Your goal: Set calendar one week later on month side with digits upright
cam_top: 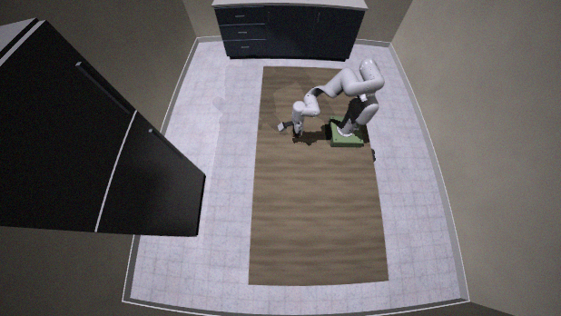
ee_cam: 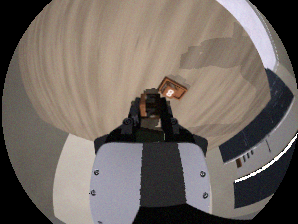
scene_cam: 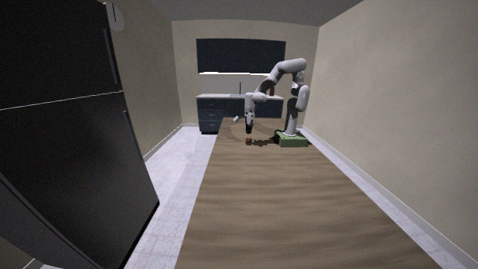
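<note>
My hand is 12 cm above the calendar tray, 7 cm to the left of it and 2 cm past it. The rest, counted from my hand: calendar cube (2 cm below).
</note>
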